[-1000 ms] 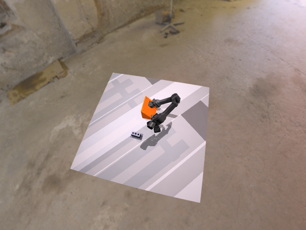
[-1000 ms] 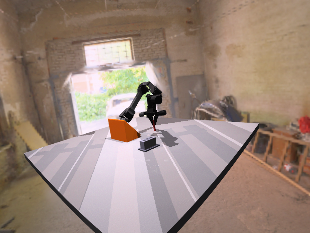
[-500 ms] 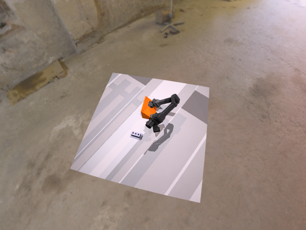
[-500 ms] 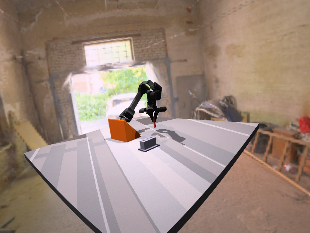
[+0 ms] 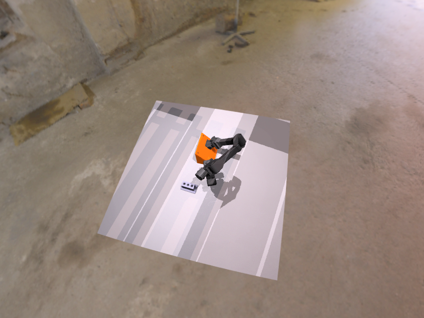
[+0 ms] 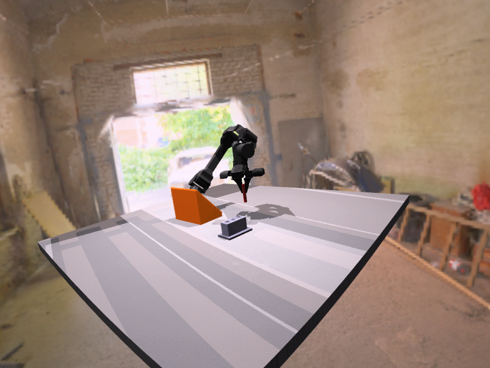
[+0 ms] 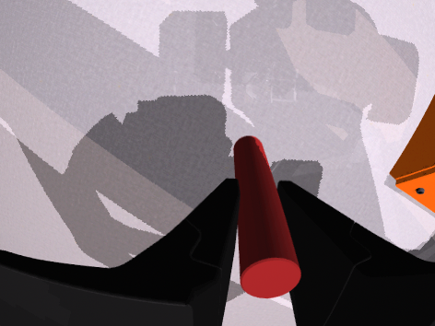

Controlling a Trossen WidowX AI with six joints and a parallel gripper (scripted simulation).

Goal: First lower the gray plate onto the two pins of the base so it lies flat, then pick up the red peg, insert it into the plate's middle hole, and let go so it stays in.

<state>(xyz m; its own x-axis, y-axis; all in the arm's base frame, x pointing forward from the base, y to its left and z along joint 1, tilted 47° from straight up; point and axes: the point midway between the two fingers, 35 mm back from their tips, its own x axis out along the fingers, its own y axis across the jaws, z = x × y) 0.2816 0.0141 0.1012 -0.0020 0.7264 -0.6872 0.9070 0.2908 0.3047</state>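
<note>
Now: the gray plate 15 cm to the right of my gripper tip, 7 cm below it and 7 cm ahead of it. From my gripper tip the other things lie so: red peg (right at my gripper tip); base (15 cm to the right, 11 cm below, 7 cm ahead).
</note>
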